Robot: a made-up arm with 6 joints. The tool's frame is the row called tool. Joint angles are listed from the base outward.
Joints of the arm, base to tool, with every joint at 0 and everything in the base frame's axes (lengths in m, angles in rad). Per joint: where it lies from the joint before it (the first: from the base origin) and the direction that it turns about. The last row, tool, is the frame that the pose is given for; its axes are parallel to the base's.
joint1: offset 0 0 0.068 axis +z
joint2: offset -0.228 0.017 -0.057 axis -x
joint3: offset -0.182 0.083 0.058 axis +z
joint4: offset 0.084 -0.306 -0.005 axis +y
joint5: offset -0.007 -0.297 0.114 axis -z
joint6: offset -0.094 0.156 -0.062 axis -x
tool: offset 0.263 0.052 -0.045
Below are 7 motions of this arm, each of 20 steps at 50 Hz.
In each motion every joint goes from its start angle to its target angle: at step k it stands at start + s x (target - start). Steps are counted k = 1, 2, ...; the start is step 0. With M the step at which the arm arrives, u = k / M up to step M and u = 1 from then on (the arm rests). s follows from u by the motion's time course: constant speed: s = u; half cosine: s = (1 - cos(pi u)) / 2; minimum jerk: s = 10 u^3 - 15 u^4 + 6 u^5.
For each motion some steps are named. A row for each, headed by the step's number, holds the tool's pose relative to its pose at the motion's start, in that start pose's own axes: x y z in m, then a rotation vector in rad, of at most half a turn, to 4 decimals.
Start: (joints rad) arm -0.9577 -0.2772 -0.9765 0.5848 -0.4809 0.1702
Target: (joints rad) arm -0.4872 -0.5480 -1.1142 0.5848 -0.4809 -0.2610
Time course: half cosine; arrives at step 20
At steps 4, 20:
4: 0.0120 -0.0173 0.0140 0.0425 0.0273 0.0314
20: 0.1574 -0.1481 0.1652 0.4067 0.3868 0.2143

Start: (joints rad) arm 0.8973 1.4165 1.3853 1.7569 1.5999 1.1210
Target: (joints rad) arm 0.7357 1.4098 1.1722 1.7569 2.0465 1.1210
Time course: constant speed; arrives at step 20
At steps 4, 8, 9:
4: 0.0113 0.0306 -0.0120 -0.0082 0.0622 0.0149
8: 0.0203 0.0618 -0.0248 -0.0214 0.1241 0.0289
9: 0.0222 0.0696 -0.0281 -0.0255 0.1395 0.0323

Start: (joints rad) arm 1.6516 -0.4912 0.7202 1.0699 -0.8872 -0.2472
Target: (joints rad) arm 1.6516 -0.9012 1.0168 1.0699 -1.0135 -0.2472
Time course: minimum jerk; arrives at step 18
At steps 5, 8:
5: 0.0008 -0.0049 0.0060 -0.0388 0.0067 0.0727
8: 0.0018 -0.0129 0.0178 -0.1195 0.0193 0.2096

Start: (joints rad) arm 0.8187 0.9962 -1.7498 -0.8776 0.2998 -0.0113
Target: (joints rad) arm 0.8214 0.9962 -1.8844 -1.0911 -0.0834 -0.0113
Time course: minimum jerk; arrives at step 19
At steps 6, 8, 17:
6: -0.0209 0.0046 0.0160 -0.0080 -0.0423 0.0556
8: -0.0410 0.0087 0.0295 -0.0186 -0.0808 0.1073
17: -0.1214 0.0217 0.0678 -0.0852 -0.2186 0.3051

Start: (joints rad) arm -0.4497 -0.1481 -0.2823 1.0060 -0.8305 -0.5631
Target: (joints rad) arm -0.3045 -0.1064 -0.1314 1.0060 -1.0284 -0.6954
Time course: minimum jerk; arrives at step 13
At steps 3, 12, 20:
3: -0.0034 0.0038 0.0080 -0.0037 0.0292 0.0130
12: -0.0336 0.0470 0.0964 -0.0256 0.3666 0.1231
20: -0.0337 0.0472 0.0968 -0.0256 0.3682 0.1234

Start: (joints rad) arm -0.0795 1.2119 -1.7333 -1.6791 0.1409 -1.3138
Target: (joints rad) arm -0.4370 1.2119 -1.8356 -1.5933 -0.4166 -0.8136
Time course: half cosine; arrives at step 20
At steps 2, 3, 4, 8, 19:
2: 0.0039 0.0035 -0.0053 -0.0170 0.0215 0.0057
3: 0.0085 0.0078 -0.0117 -0.0378 0.0479 0.0129
4: 0.0146 0.0136 -0.0203 -0.0663 0.0837 0.0234
8: 0.0447 0.0466 -0.0702 -0.2397 0.2975 0.1001
19: 0.0890 0.1189 -0.1653 -0.6687 0.8156 0.4022

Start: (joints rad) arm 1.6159 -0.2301 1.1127 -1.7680 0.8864 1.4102
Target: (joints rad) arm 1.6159 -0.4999 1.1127 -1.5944 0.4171 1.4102
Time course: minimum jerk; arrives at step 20
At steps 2, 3, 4, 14, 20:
2: -0.0005 -0.0002 0.0003 0.0003 -0.0031 0.0000
3: -0.0014 -0.0007 0.0011 0.0010 -0.0095 -0.0001
4: -0.0032 -0.0015 0.0023 0.0022 -0.0207 -0.0002
14: -0.0542 -0.0202 0.0271 0.0270 -0.2983 -0.0046
20: -0.0666 -0.0236 0.0307 0.0313 -0.3563 -0.0059

